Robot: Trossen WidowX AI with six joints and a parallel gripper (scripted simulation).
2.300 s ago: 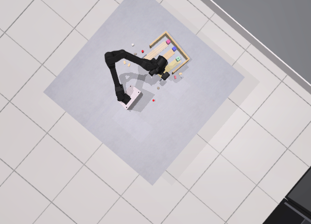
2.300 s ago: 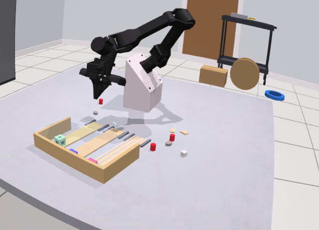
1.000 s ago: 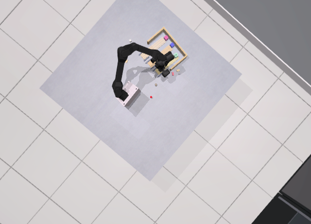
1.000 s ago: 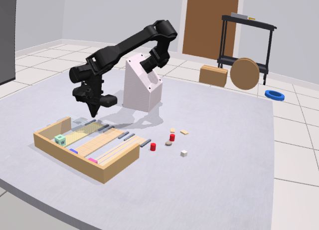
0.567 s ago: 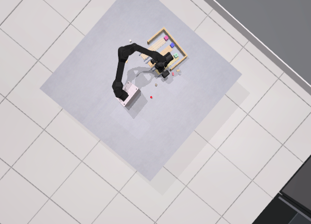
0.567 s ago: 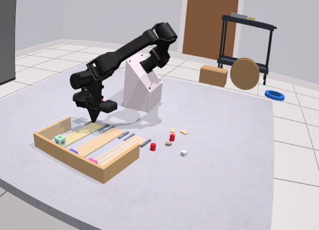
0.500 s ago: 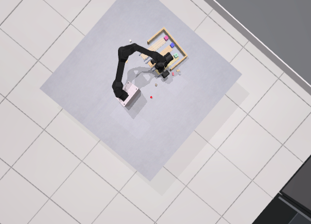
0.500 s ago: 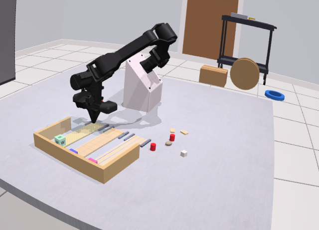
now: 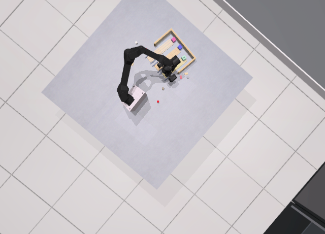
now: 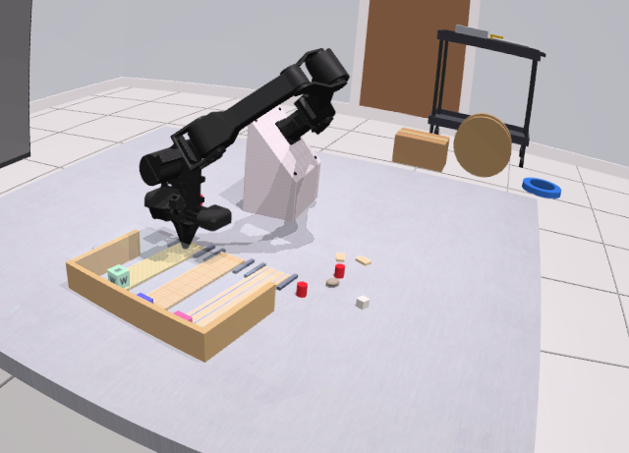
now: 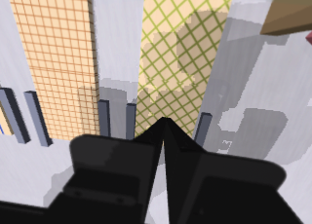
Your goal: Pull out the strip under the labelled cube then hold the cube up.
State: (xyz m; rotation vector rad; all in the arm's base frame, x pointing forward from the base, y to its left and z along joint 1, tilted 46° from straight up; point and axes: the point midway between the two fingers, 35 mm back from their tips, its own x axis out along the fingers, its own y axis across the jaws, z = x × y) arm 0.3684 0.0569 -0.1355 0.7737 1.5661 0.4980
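Now: gripper tip 9 cm short of the lattice strip and 2 cm to the left of it.
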